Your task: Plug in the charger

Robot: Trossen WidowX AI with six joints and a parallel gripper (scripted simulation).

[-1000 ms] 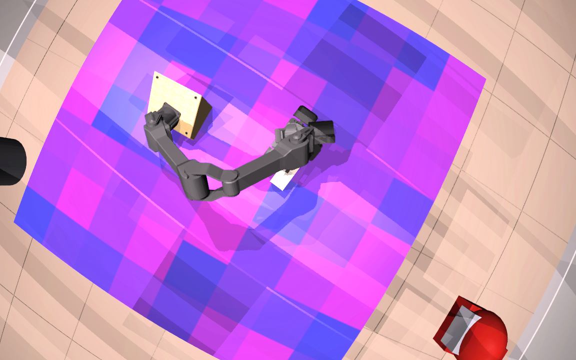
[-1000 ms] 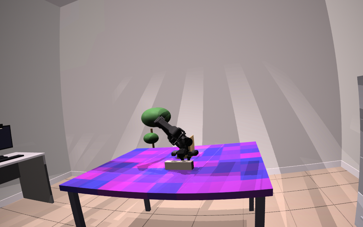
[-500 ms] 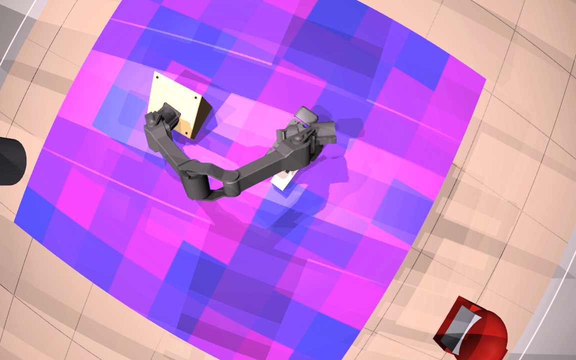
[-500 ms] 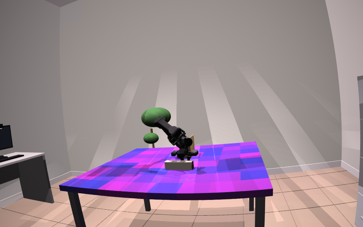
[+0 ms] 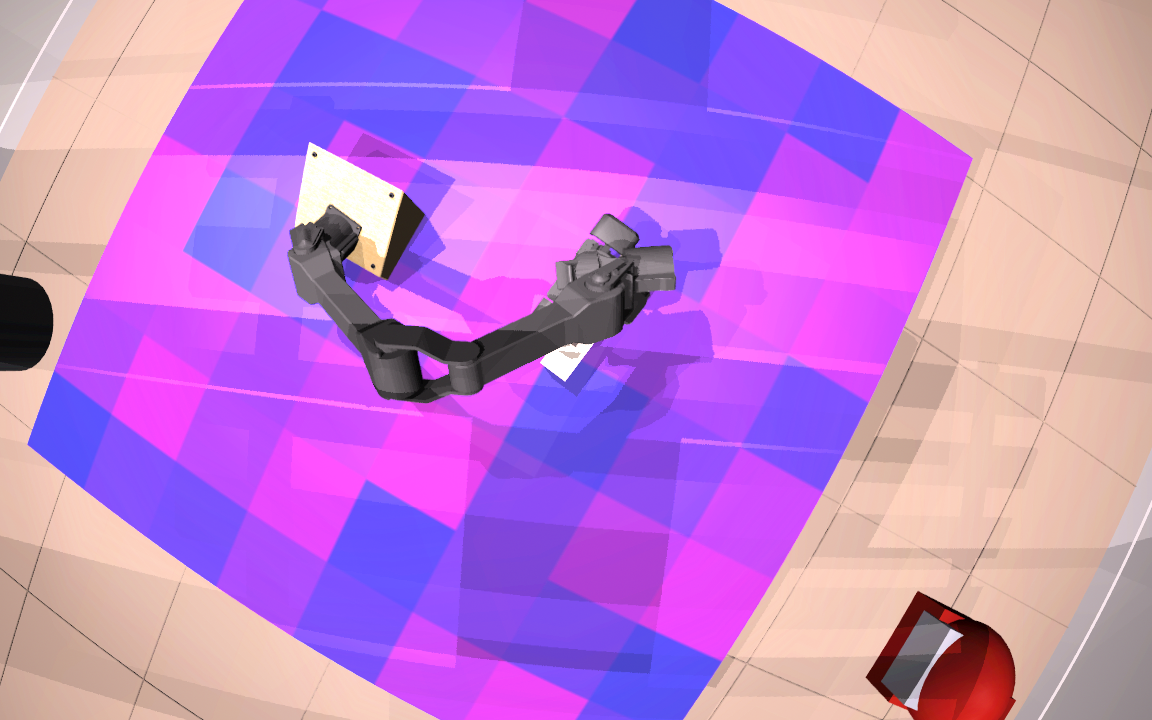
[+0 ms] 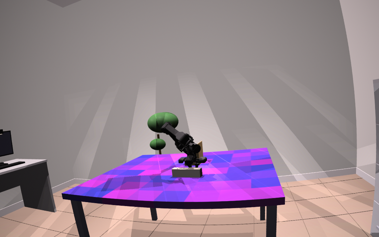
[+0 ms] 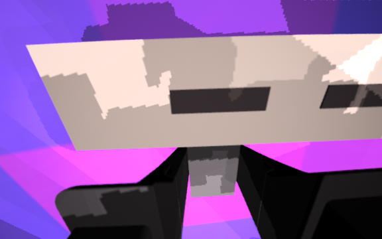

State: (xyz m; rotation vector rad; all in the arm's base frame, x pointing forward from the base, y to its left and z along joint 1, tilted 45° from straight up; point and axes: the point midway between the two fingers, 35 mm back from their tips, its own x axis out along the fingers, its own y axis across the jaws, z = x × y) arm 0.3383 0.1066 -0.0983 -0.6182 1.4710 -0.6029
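My gripper tip is 20 mm short of the two-prong charger and 10 mm below it.
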